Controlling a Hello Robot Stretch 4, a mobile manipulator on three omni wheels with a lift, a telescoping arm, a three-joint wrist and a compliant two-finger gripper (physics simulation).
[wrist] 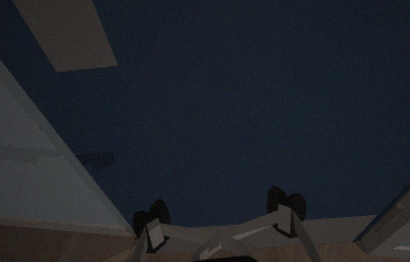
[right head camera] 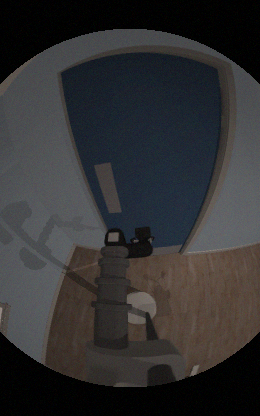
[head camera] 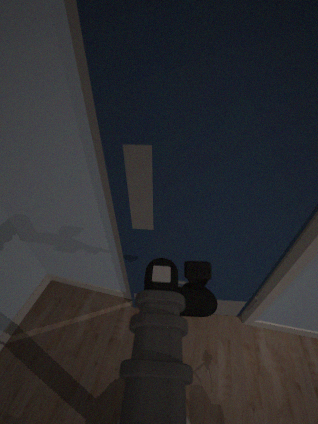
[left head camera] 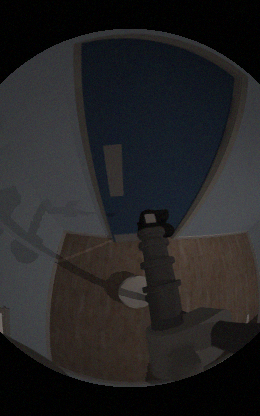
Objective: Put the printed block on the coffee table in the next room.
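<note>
My gripper [wrist: 218, 209] is open in the wrist view, its two dark fingertips wide apart with no object between them. It is in front of the blue door [head camera: 215, 125] [left head camera: 155, 125] [right head camera: 145, 125] [wrist: 225, 125], low and near its bottom edge in the picture. In the head views the wrist hides the fingers. A long beige strip [head camera: 140, 187] [left head camera: 114, 170] [right head camera: 108, 187] [wrist: 67, 37] is on the left part of the door, up and to the left of the gripper. The printed block and the coffee table do not show in these views.
The door frame [head camera: 95, 130] [left head camera: 79, 95] [right head camera: 227, 120] borders the door, with pale walls [head camera: 40, 125] [wrist: 35, 185] beside it. A pale threshold [wrist: 335, 230] runs below the door. Wooden floor [head camera: 260, 360] lies under the arm. A pale round disc [left head camera: 131, 291] [right head camera: 142, 306] shows beside the arm.
</note>
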